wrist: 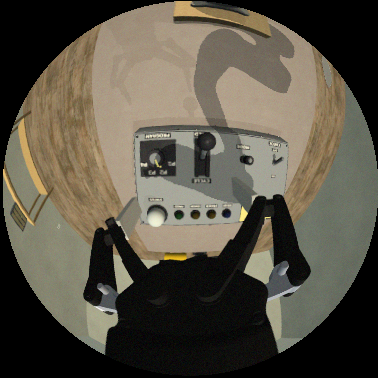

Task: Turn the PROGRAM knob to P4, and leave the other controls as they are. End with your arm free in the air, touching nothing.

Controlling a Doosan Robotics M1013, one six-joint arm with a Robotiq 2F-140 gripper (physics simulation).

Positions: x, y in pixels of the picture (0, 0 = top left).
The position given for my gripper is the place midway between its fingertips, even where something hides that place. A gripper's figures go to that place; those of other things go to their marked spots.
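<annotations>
My gripper [183, 195], 0.19 m from the lens; grey control panel [184, 191], 0.38 m from the lens.
</annotations>
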